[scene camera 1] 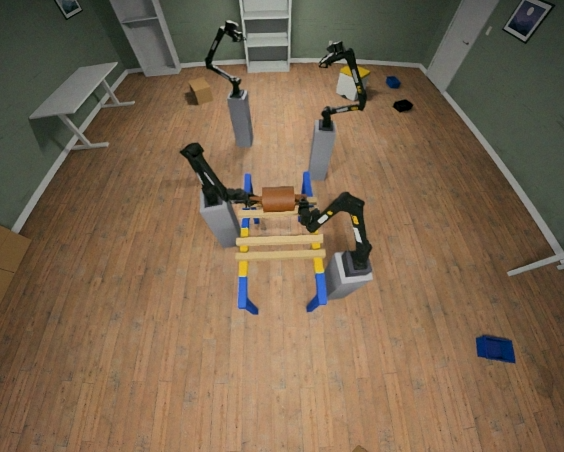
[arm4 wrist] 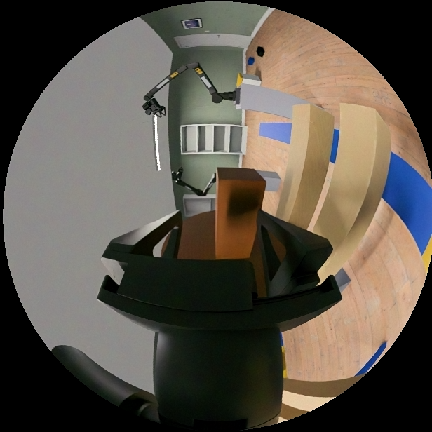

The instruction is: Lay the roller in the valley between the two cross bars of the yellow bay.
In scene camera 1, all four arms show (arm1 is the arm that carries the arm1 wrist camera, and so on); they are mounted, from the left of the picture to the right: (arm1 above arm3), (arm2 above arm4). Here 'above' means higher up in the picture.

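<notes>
The brown roller is level between the two lower arms, above the far pair of wooden bars. Arm3's gripper is shut on its left end. Arm4's gripper is shut on its right end. The yellow bay's two cross bars lie across the yellow rail parts, nearer the scene camera than the roller. Arm2's gripper is open, high above the floor. Arm1's gripper is too small to read.
Blue rail parts flank the yellow bay. Grey pedestals of arm3 and arm4 stand beside the frame. A blue bin lies on the floor at the right, and a cardboard box stands at the back.
</notes>
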